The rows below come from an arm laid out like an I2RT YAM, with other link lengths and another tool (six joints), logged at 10 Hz.
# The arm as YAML. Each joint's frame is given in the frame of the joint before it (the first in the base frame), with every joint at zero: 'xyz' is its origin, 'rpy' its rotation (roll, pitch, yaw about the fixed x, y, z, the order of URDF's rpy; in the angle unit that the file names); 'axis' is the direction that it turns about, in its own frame. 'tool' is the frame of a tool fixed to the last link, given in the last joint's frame.
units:
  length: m
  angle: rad
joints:
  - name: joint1
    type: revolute
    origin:
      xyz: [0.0, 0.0, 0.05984]
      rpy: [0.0, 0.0, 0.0]
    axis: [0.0, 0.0, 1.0]
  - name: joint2
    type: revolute
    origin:
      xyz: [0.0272, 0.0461, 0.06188]
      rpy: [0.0, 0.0, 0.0]
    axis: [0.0, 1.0, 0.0]
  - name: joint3
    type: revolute
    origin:
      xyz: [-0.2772, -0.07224, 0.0]
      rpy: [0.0, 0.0, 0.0]
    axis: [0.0, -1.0, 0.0]
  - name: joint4
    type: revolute
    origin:
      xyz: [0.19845, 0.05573, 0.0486]
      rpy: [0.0, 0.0, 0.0]
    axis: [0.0, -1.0, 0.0]
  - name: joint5
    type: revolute
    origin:
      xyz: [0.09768, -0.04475, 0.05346]
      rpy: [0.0, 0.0, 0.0]
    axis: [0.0, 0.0, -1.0]
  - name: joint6
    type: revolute
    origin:
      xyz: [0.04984, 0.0, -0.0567]
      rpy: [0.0, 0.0, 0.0]
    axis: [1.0, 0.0, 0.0]
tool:
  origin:
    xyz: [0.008, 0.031, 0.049]
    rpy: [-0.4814, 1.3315, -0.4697]
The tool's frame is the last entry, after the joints.
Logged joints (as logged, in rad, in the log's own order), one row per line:
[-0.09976, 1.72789, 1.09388, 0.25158, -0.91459, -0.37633]
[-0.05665, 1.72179, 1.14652, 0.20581, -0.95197, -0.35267]
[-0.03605, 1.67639, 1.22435, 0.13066, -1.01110, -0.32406]
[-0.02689, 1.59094, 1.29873, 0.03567, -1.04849, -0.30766]
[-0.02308, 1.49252, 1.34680, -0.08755, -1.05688, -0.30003]
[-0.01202, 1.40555, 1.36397, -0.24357, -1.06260, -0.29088]
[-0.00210, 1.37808, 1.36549, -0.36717, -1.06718, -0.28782]
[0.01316, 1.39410, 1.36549, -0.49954, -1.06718, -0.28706]
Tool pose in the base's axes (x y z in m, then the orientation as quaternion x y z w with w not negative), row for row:
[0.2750, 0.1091, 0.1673, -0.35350, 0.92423, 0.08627, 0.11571]
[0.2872, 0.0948, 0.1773, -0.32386, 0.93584, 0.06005, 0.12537]
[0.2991, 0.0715, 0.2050, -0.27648, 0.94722, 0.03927, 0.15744]
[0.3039, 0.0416, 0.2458, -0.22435, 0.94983, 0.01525, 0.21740]
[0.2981, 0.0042, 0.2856, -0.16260, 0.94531, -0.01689, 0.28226]
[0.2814, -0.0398, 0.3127, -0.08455, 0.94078, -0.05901, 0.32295]
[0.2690, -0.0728, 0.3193, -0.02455, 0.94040, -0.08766, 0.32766]
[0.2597, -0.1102, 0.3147, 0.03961, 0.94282, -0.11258, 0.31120]
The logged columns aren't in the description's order. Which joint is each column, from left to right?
Columns, left to right: joint5, joint2, joint3, joint1, joint4, joint6.
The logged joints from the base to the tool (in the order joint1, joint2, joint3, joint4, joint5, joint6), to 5 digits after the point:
[0.25158, 1.72789, 1.09388, -0.91459, -0.09976, -0.37633]
[0.20581, 1.72179, 1.14652, -0.95197, -0.05665, -0.35267]
[0.13066, 1.67639, 1.22435, -1.01110, -0.03605, -0.32406]
[0.03567, 1.59094, 1.29873, -1.04849, -0.02689, -0.30766]
[-0.08755, 1.49252, 1.34680, -1.05688, -0.02308, -0.30003]
[-0.24357, 1.40555, 1.36397, -1.06260, -0.01202, -0.29088]
[-0.36717, 1.37808, 1.36549, -1.06718, -0.00210, -0.28782]
[-0.49954, 1.39410, 1.36549, -1.06718, 0.01316, -0.28706]

